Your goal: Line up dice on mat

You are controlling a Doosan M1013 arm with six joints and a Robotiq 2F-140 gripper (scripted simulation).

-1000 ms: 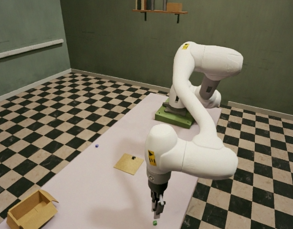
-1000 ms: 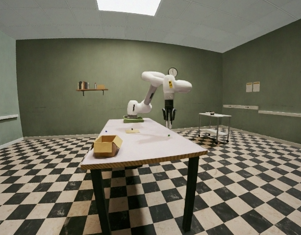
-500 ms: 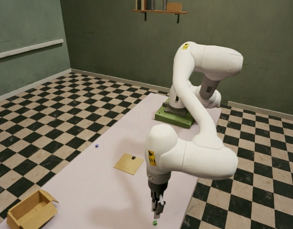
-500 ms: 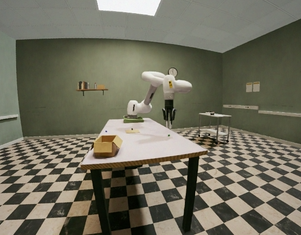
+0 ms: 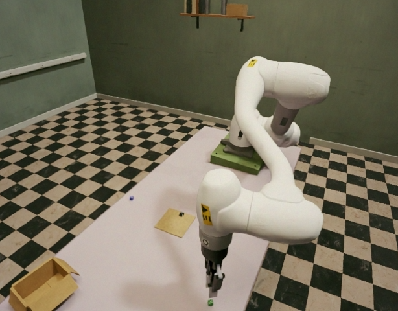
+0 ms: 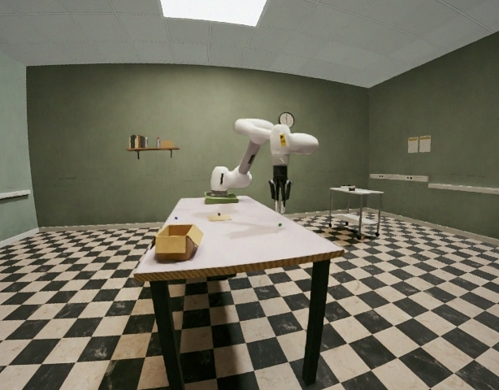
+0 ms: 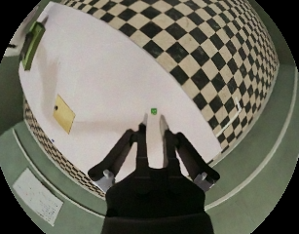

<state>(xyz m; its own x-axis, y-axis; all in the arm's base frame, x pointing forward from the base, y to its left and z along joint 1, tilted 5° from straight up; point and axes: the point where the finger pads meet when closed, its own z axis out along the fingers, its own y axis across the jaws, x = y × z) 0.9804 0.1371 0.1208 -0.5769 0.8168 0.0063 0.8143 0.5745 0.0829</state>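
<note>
The green die lies 10 cm below my hand. Also, from my hand: black die (35 cm behind, 26 cm to the right, 9 cm below); then cardboard box (19 cm ahead, 53 cm to the right, 6 cm below); then yellow mat (30 cm behind, 27 cm to the right, 10 cm below).
</note>
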